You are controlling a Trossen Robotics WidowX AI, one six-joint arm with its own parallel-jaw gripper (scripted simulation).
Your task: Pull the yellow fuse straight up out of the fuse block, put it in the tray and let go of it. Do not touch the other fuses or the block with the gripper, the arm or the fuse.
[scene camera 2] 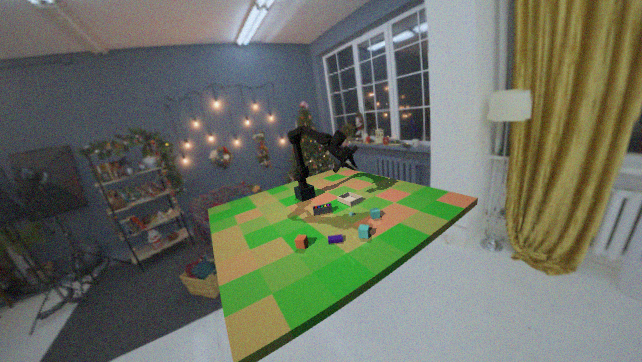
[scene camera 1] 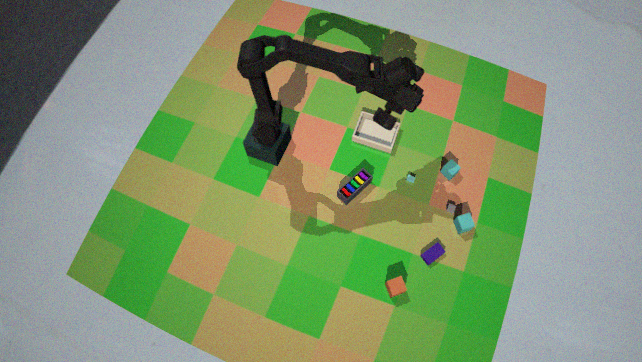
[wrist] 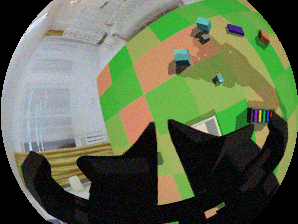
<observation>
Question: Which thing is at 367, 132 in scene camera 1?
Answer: A white tray.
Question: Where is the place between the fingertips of my gripper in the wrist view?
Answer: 161, 124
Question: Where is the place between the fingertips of my gripper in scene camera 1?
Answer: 413, 103
</observation>
